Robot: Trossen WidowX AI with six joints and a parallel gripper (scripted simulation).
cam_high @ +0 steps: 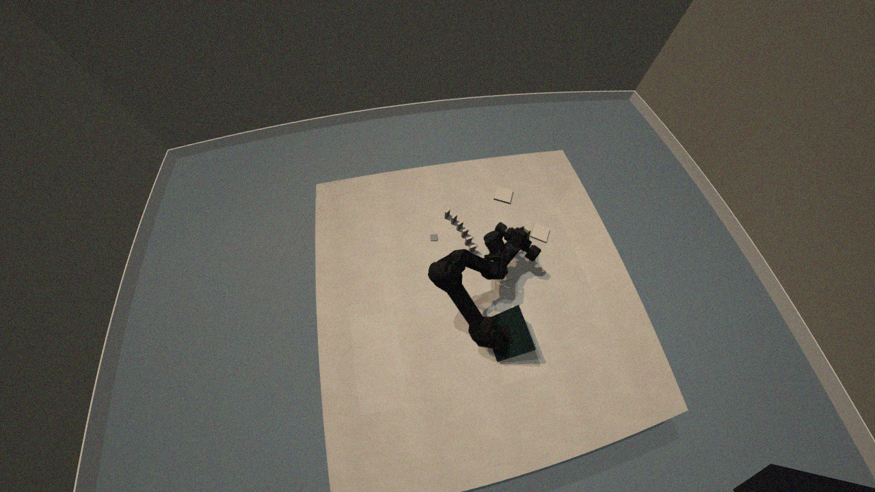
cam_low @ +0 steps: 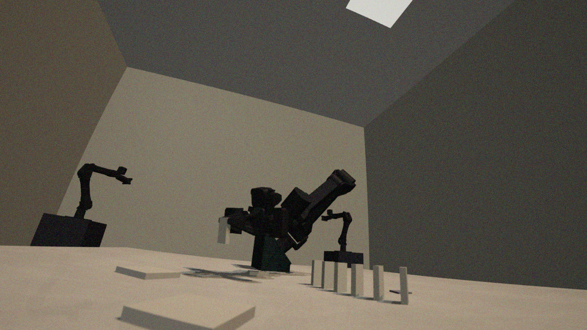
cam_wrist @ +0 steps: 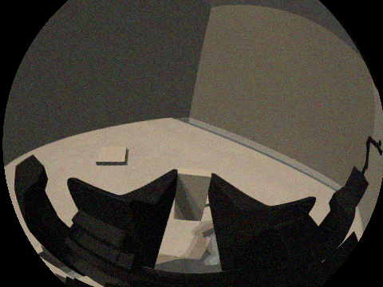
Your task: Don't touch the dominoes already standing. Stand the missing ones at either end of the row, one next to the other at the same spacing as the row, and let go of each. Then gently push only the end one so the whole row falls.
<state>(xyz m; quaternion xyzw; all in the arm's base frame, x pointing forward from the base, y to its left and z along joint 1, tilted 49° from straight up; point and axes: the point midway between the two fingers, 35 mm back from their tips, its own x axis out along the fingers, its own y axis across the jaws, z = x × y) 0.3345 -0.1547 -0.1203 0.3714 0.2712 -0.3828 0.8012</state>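
My gripper tip is now 20 mm short of the mat, 110 mm to the left of it and 110 mm above it. Round my gripper tip: grey square: 100 mm ahead, 350 mm to the left, 110 mm below.
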